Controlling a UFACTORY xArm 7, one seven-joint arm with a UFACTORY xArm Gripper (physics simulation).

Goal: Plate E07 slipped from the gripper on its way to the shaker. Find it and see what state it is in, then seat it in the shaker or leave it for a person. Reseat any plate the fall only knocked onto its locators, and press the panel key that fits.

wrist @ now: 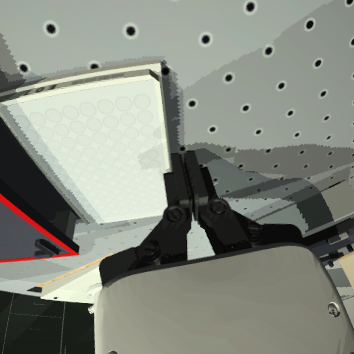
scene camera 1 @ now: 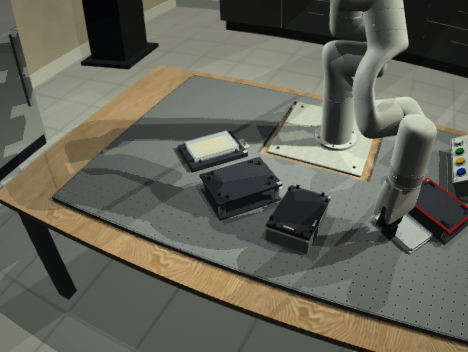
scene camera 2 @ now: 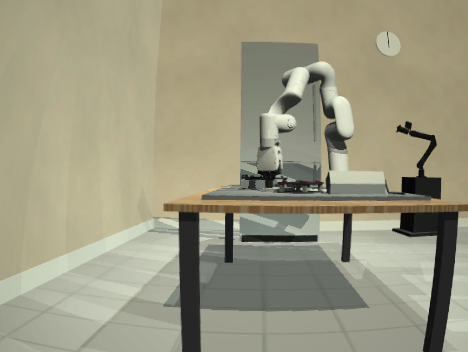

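Seen in the pictures: gripper, fingertip midpoint: (wrist: 182, 165) (scene camera 1: 387, 234); arm's base at its link origin: (scene camera 1: 335, 137).
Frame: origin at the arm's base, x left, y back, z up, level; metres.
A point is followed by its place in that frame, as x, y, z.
Note:
Plate E07 (scene camera 1: 414, 235) @(0.249, -0.351, 0.009) (wrist: 100, 145) @(0.240, -0.345, 0.009) is a pale, lidded well plate. It lies on the perforated deck beside the red-edged black stand (scene camera 1: 442, 206) @(0.314, -0.258, 0.035) (wrist: 25, 235) @(0.248, -0.260, 0.035), wells facing up; its side label is partly visible in the wrist view. My gripper (scene camera 1: 387, 233) @(0.184, -0.361, 0.003) (wrist: 182, 165) @(0.184, -0.361, 0.003) is shut and empty, with its fingertips low beside the plate's edge, close to or touching it. A second plate (scene camera 1: 211, 145) @(-0.318, -0.191, 0.026) with cream wells sits on a black base; whether it is fully seated is unclear. The key panel (scene camera 1: 460, 160) @(0.367, -0.083, 0.065) shows grey, green, yellow and blue keys. I cannot tell which device is the shaker.
A wide black two-level device (scene camera 1: 241, 180) @(-0.182, -0.331, 0.047) stands by the second plate. A black-topped box (scene camera 1: 298, 210) @(-0.028, -0.392, 0.050) stands between it and my gripper. The arm's white base plate (scene camera 1: 295, 145) @(-0.108, -0.071, -0.007) is behind them. The key panel's housing (scene camera 2: 357, 183) @(0.435, -0.063, 0.034) also shows at the right in scene camera 2.

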